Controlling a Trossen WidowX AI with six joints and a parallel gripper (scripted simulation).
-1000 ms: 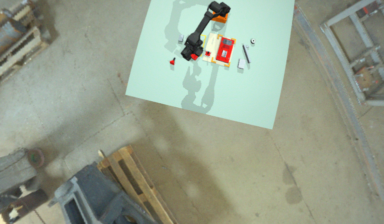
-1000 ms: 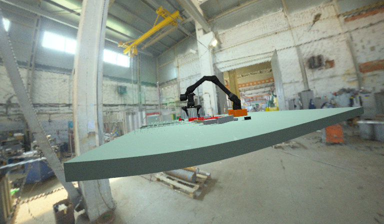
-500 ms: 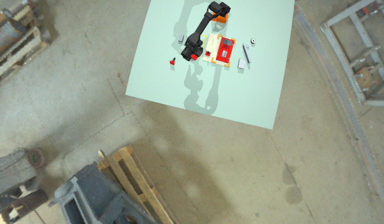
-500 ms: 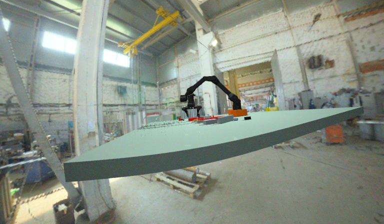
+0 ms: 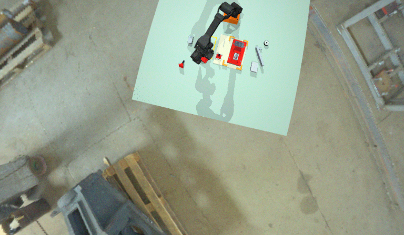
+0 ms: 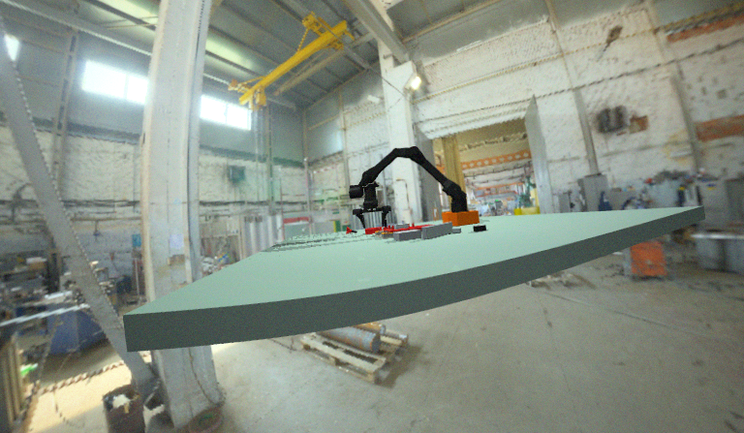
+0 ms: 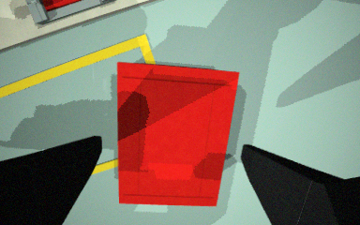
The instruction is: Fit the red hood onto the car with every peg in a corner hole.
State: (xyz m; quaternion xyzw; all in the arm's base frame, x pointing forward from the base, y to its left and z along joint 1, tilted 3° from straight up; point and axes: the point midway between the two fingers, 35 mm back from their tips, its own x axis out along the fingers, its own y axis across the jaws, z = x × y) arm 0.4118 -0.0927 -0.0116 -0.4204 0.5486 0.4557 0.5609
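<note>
Now: gripper tip 10 mm above the red hood. Also, from my gripper tip: wheel: 320 mm behind, 430 mm to the left, 20 mm below; cream jig: 120 mm behind, 200 mm to the left, 20 mm below.
</note>
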